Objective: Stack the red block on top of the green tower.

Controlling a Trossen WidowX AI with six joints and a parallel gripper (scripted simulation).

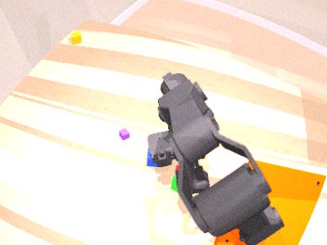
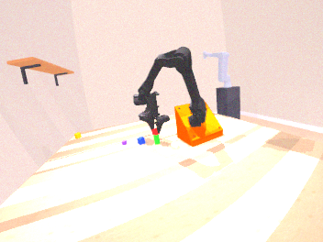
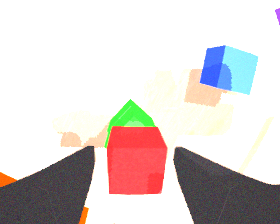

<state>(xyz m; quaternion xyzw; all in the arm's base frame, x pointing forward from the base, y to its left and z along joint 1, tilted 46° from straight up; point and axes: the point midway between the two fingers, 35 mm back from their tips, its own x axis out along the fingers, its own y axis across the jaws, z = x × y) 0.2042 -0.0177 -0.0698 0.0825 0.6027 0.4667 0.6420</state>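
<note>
Right now the red block is right at my gripper tip. Round my gripper tip: yellow block: 590 mm ahead, 390 mm to the right, 50 mm below; purple block: 190 mm ahead, 80 mm to the right, 60 mm below.
</note>
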